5 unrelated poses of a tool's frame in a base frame.
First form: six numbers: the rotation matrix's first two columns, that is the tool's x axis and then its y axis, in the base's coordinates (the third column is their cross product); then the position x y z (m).
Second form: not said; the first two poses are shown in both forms.
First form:
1: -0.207 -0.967 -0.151 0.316 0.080 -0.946 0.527 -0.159 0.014
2: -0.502 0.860 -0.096 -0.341 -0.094 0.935 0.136 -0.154 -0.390
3: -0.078 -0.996 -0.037 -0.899 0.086 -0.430 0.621 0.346 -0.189
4: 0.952 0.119 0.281 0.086 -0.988 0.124 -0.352 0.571 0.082
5: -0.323 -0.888 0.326 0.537 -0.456 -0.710 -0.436 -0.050 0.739
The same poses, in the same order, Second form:
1:
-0.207 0.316 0.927 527
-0.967 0.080 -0.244 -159
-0.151 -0.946 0.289 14
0 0 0 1

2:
-0.502 -0.341 0.795 136
0.860 -0.094 0.502 -154
-0.096 0.935 0.340 -390
0 0 0 1

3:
-0.078 -0.899 0.431 621
-0.996 0.086 0.000 346
-0.037 -0.430 -0.902 -189
0 0 0 1

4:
0.952 0.086 0.292 -352
0.119 -0.988 -0.094 571
0.281 0.124 -0.951 82
0 0 0 1

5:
-0.323 0.537 0.779 -436
-0.888 -0.456 -0.054 -50
0.326 -0.710 0.624 739
0 0 0 1

